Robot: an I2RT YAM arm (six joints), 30 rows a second.
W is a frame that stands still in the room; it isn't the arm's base.
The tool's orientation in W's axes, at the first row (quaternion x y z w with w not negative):
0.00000, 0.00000, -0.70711, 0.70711
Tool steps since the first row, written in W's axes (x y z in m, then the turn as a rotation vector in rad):
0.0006, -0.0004, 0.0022, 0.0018, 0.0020, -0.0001
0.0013, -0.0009, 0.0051, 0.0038, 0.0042, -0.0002
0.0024, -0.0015, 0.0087, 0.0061, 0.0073, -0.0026
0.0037, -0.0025, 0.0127, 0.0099, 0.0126, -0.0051
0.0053, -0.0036, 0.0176, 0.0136, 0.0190, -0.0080
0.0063, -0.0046, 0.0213, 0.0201, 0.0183, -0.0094
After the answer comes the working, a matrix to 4 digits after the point.
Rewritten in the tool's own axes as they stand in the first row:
0.0004, 0.0006, 0.0022, -0.0020, 0.0018, -0.0001
0.0009, 0.0013, 0.0051, -0.0042, 0.0038, -0.0002
0.0015, 0.0024, 0.0087, -0.0073, 0.0061, -0.0026
0.0025, 0.0037, 0.0127, -0.0126, 0.0099, -0.0051
0.0036, 0.0053, 0.0176, -0.0190, 0.0136, -0.0080
0.0046, 0.0063, 0.0213, -0.0183, 0.0201, -0.0094

The tool's axes in the first row as the columns of a matrix, in W's axes (rounded; the answer above uses it unrounded):
0.0000, 1.0000, 0.0000
-1.0000, 0.0000, 0.0000
0.0000, 0.0000, 1.0000

